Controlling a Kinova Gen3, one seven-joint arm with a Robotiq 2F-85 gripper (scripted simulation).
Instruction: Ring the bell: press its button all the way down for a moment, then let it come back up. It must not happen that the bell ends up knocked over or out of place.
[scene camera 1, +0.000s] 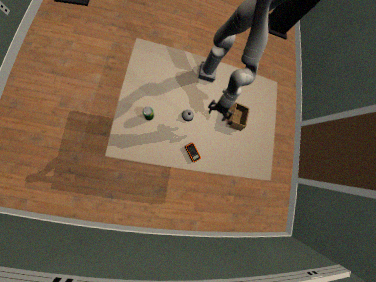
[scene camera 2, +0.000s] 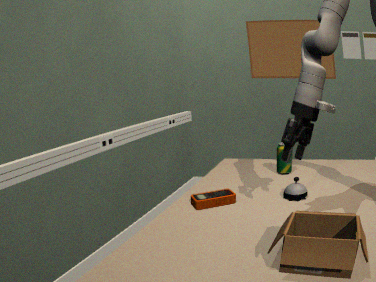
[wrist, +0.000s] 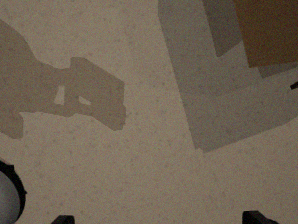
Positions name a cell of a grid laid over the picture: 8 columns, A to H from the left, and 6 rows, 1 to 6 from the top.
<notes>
In view: the gripper (scene camera 2: G4) and a cardboard box (scene camera 2: G6).
</notes>
